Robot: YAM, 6 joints.
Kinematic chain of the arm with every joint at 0, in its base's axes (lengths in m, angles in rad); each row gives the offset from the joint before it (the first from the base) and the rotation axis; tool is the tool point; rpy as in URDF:
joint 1: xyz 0 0 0.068 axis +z
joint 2: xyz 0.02 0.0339 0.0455 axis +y
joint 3: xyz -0.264 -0.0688 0 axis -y
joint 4: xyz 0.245 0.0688 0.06 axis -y
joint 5: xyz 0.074 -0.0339 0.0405 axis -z
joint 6: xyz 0.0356 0 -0.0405 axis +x
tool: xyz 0 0 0 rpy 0 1.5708 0
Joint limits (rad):
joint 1: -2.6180..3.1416
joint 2: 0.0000..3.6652
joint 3: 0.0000..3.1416
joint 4: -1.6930..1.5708
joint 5: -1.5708..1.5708
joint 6: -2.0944..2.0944
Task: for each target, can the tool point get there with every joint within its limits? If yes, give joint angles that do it. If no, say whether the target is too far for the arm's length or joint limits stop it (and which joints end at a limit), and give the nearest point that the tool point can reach.
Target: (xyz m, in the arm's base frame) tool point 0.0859 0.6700 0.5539
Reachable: no: too far | nearest point 0.0686 0.5351 0.4625 | short by 0.164 m
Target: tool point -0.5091 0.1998 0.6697
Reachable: no: too far | nearest point -0.4193 0.1645 0.5678 | short by 0.140 m
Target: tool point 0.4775 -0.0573 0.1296
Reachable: yes | joints -0.1380 2.3638 1.8644 -0.8012 -0.2546 1.7547
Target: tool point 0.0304 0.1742 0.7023
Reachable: yes | joints 1.5188 1.6407 2.6342 0.0267 0.6423 -1.0746
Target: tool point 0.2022 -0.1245 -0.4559
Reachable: no: joint limits stop it (at a limit: joint 2) | nearest point 0.2038 -0.1255 -0.3802 | short by 0.076 m
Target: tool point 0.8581 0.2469 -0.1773
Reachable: no: too far | nearest point 0.5898 0.1697 -0.0843 | short by 0.294 m
